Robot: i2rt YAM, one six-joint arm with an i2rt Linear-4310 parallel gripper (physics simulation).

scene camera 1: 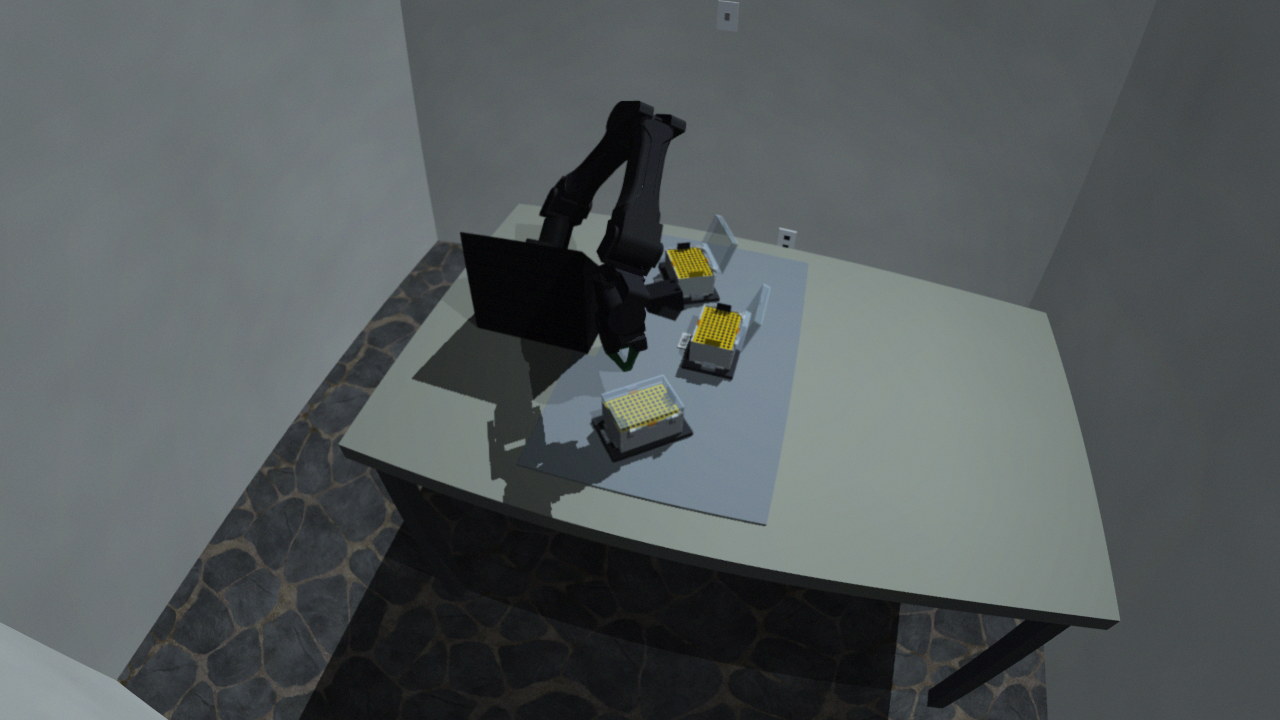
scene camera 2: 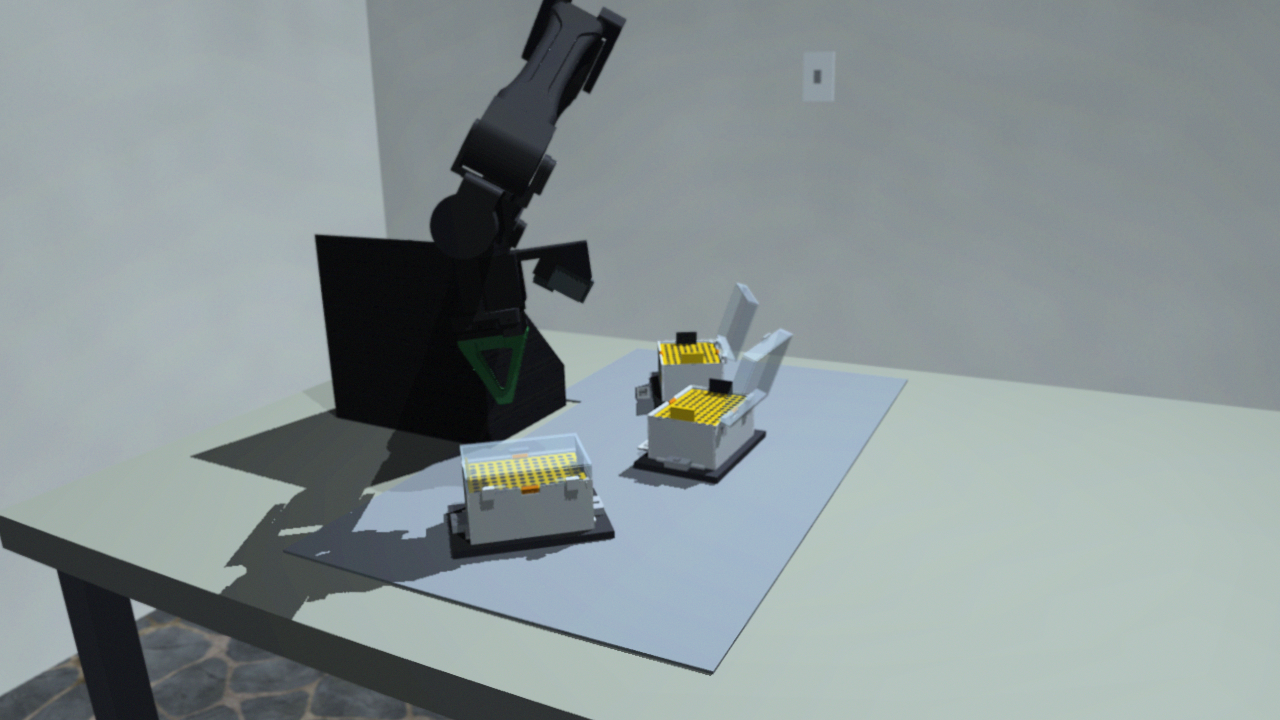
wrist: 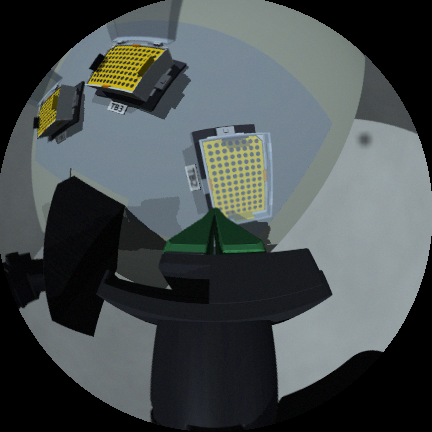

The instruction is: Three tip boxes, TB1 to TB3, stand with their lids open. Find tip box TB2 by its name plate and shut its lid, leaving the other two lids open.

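Places are measured from the arm's base along level axes (x back, y right, z up), in centimetres.
Pixels of known places: gripper, fingertip midpoint: [scene camera 1: 627,370] [scene camera 2: 505,403] [wrist: 214,212]; arm's base at its link origin: [scene camera 1: 549,256] [scene camera 2: 451,295] [wrist: 60,272].
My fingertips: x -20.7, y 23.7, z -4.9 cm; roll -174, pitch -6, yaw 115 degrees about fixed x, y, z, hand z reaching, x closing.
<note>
Ahead of a thing's pixels: the offset from my fingertips to its top centre. "spot": to the spot under its first point. Level surfaces: height alone.
Tip box TB2 {dx -2.6, dy +1.8, dz -4.0 cm} [scene camera 1: 642,433] [scene camera 2: 529,517] [wrist: 235,175] stands nearest the front; its name plate {spot: dx +0.5, dy -2.7, dz -11.5 cm} [wrist: 192,177] shows in the wrist view. Its clear lid {spot: dx -2.2, dy +0.8, dz -4.0 cm} [scene camera 2: 523,445] [wrist: 268,175] lies down over the yellow tip rack and looks shut. Tip box TB3 {dx -13.2, dy -21.1, dz -5.1 cm} [scene camera 1: 713,352] [scene camera 2: 680,440] [wrist: 127,70], with its plate {spot: dx -7.6, dy -21.4, dz -11.5 cm} [wrist: 117,107] readable, has its lid {dx -21.0, dy -20.2, dz +3.7 cm} [scene camera 1: 758,315] [scene camera 2: 763,362] raised. The farthest box {dx -4.9, dy -41.5, dz -5.1 cm} [scene camera 1: 691,282] [scene camera 2: 689,371] [wrist: 57,110] also has its lid {spot: dx -12.4, dy -45.8, dz -1.3 cm} [scene camera 1: 720,240] [scene camera 2: 738,317] raised; its plate is too small to read. My gripper [scene camera 1: 629,365] [scene camera 2: 504,400] [wrist: 214,212] is shut and empty, above and behind TB2.
The boxes stand on a grey-blue mat {dz -11.7 cm} [scene camera 1: 716,474] [scene camera 2: 680,608] [wrist: 280,100] on the pale table {dz -12.0 cm} [scene camera 1: 939,402] [scene camera 2: 1029,537]. A large black block [scene camera 1: 528,295] [scene camera 2: 384,331] [wrist: 82,250] stands left of the mat, beside the arm.
</note>
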